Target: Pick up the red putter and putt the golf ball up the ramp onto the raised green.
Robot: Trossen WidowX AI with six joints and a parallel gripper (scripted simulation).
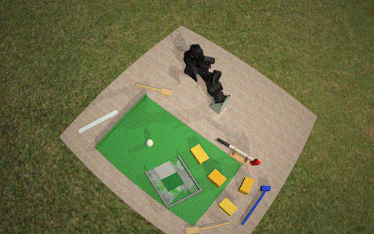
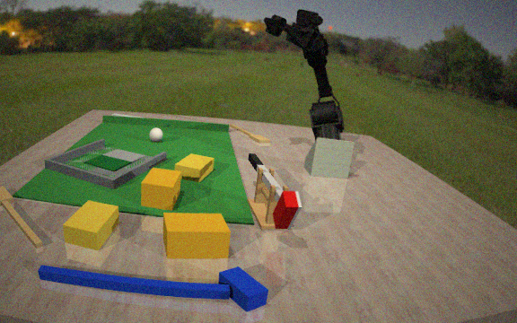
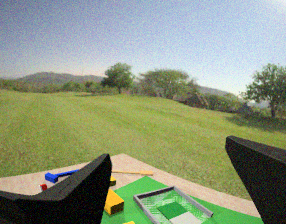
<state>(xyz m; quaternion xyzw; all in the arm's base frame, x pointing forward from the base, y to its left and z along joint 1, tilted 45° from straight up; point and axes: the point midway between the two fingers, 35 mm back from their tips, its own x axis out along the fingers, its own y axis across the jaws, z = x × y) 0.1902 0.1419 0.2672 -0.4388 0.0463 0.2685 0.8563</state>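
The red putter lies 33 cm below my gripper tip, 32 cm to the left of it and 7 cm ahead of it. From my gripper tip the other things lie so: green mat (38 cm below, 29 cm ahead, 2 cm to the right); then white golf ball (36 cm below, 27 cm ahead, 15 cm to the right); then wooden stand (35 cm below, 34 cm to the left, 7 cm ahead).
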